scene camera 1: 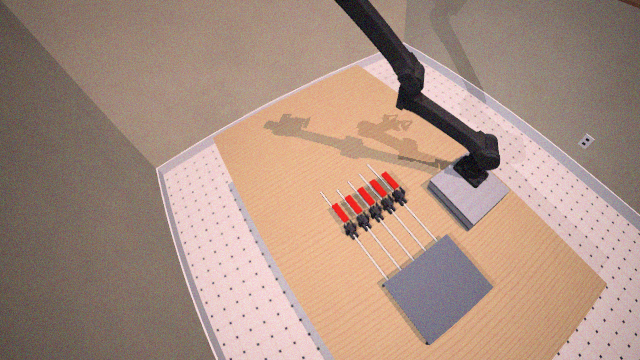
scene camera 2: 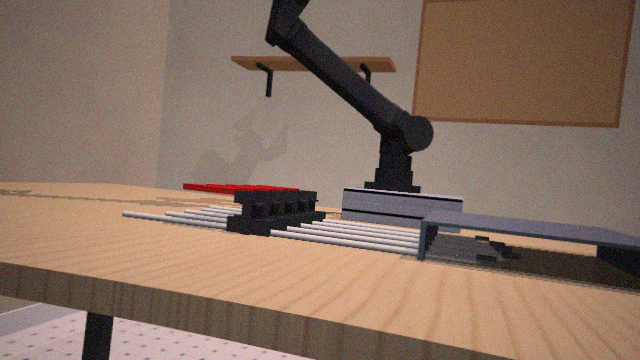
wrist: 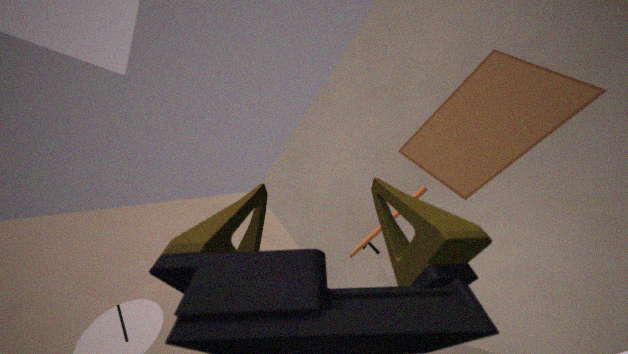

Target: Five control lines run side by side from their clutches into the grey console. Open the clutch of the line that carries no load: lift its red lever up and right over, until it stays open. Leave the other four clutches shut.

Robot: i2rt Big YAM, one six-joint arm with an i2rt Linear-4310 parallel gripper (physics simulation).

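Frame: origin at the arm's base, x left, y back, z up, level; centimetres.
Where they show: gripper, fingertip midpoint: [wrist: 318, 186]; arm's base at its link origin: [scene camera 1: 470, 172] [scene camera 2: 392, 190].
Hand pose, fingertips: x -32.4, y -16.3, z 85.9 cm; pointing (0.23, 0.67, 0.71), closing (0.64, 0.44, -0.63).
Observation:
Each offset is from my fingertips to the top centre of the thing. "spot": to the spot under its first point. Level surfaces: height alone.
Several black clutches @(dy -21.2, dx +20.2, dz -88.4 cm) [scene camera 1: 376, 213] @(dy -26.7, dx +19.9, dz -88.4 cm) [scene camera 2: 280, 206] stand side by side on the wooden table. Their red levers [scene camera 1: 365, 196] [scene camera 2: 215, 188] all lie down flat, pointing away from the console, so the clutches look shut. White control lines @(spot: dy -33.0, dx +31.6, dz -91.7 cm) [scene camera 1: 370, 258] [scene camera 2: 345, 242] run side by side from the clutches into the grey console @(dy -22.7, dx +53.7, dz -88.0 cm) [scene camera 1: 437, 290] [scene camera 2: 525, 224]. Which line carries no load cannot be told from these views. My gripper [wrist: 318, 186] is open and empty, with its fingers wide apart. It points up at the walls and ceiling, away from the table, and is outside both scene views.
The arm's base stands on a grey block [scene camera 1: 470, 200] [scene camera 2: 400, 206] beside the console and the clutches. The arm [scene camera 1: 445, 120] [scene camera 2: 340, 75] rises high above the table @(dz -92.4 cm) [scene camera 1: 310, 300] [scene camera 2: 225, 280]. A wooden shelf [scene camera 2: 320, 63] [wrist: 367, 241] and a brown board [scene camera 2: 520, 60] [wrist: 500, 125] are on the wall.

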